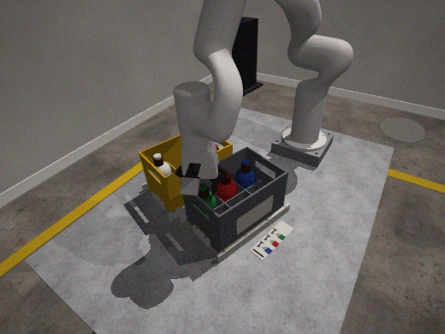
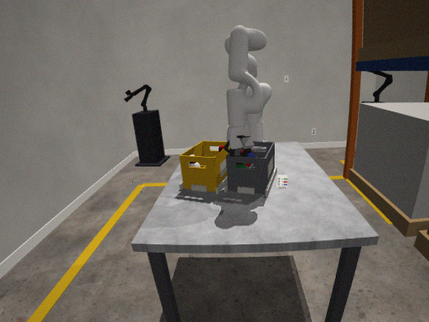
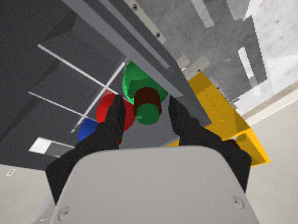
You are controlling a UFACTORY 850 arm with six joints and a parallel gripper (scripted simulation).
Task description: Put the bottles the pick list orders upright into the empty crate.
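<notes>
Right now the green-label bottle is 7 cm below my hand. Also, from my hand: grey crate 8 cm behind, 7 cm below, 6 cm to the left; blue-label bottle 18 cm behind, 7 cm below, 3 cm to the left; red bottle 9 cm behind, 7 cm below, 1 cm to the left.
</notes>
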